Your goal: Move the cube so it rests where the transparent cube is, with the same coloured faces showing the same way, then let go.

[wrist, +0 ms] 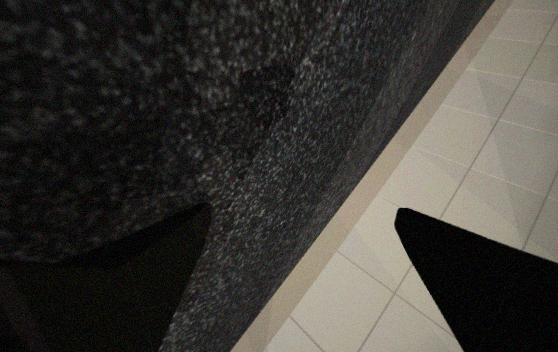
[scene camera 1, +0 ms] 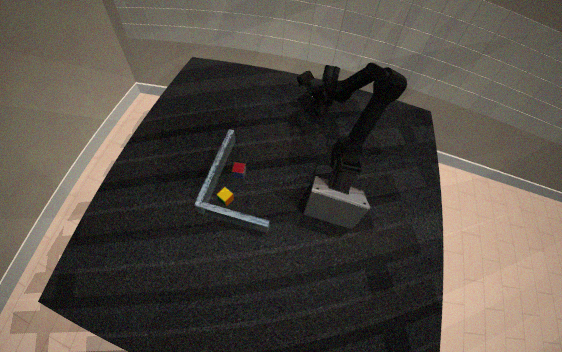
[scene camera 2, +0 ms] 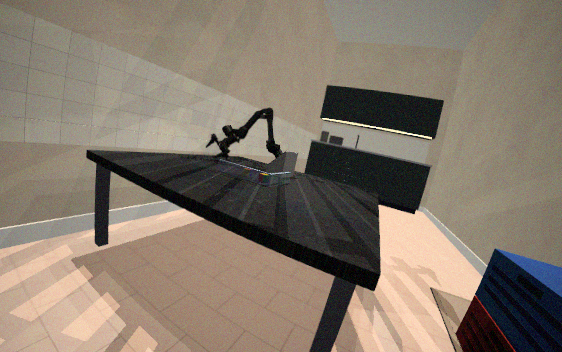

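A cube with a yellow top and orange and green sides sits inside the corner of an L-shaped pale barrier. In scene camera 2 this cube looks small behind the barrier. A second cube with a red top and a dark blue side sits near the barrier's long arm. Which cube is the transparent one is hard to tell. My gripper is open and empty, held over the far part of the table, well away from both cubes. No cube shows in the wrist view.
The L-shaped barrier stands on the dark table, around the cubes' left and near sides in scene camera 1. The arm's grey base block is right of the barrier. The table's edge and pale tiles show beneath the gripper in the wrist view.
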